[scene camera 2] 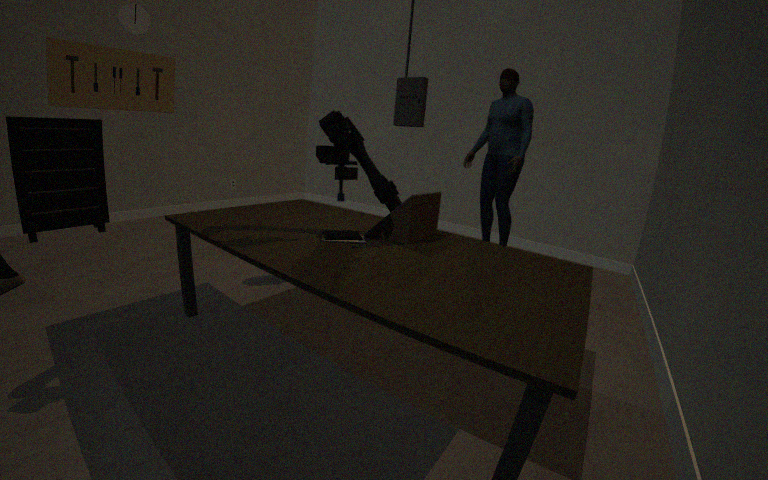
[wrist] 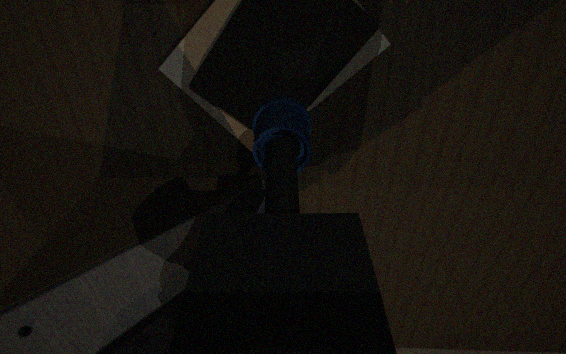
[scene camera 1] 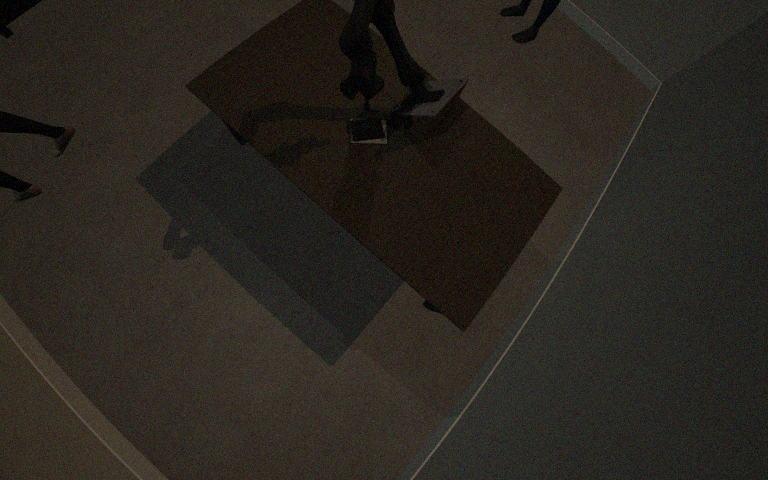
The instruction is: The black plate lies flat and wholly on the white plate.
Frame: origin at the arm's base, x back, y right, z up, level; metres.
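Seen in the pictures: hand, tool point: [scene camera 2: 340,200] [wrist: 281,124] [scene camera 1: 366,109]; arm's base, link origin: [scene camera 2: 400,213] [scene camera 1: 422,98].
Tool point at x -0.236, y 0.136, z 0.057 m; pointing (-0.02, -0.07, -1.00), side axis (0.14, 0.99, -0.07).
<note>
Offsets run from my tool point to a thing's top centre. Level surfaces: height alone.
The black plate @[dx +0.001, dy -0.013, dz -0.124 m] [scene camera 1: 368,129] [scene camera 2: 342,234] [wrist: 290,55] lies flat on the white plate @[dx +0.002, dy -0.021, dz -0.134 m] [scene camera 1: 370,142] [scene camera 2: 343,241] [wrist: 210,37], turned slightly against it. In the wrist view white margins show along its left, lower left and right sides. The blue suction cup hides the near corner there, and the far side is partly cut off by the frame. In scene view 1 the far edge is too dark to judge. My gripper [scene camera 1: 367,105] [scene camera 2: 340,197] [wrist: 282,142], the suction cup, is open and holds nothing. It hangs above the plates, apart from them.
The plates are on a brown table @[dz -0.140 m] [scene camera 1: 453,215] [scene camera 2: 481,300]. The arm's base stands beside a tilted grey panel [scene camera 1: 444,101] [wrist: 100,285], which looks brown in scene view 2 [scene camera 2: 419,217]. A person [scene camera 2: 509,130] stands behind the table. A dark cabinet [scene camera 2: 59,172] stands at the left wall.
</note>
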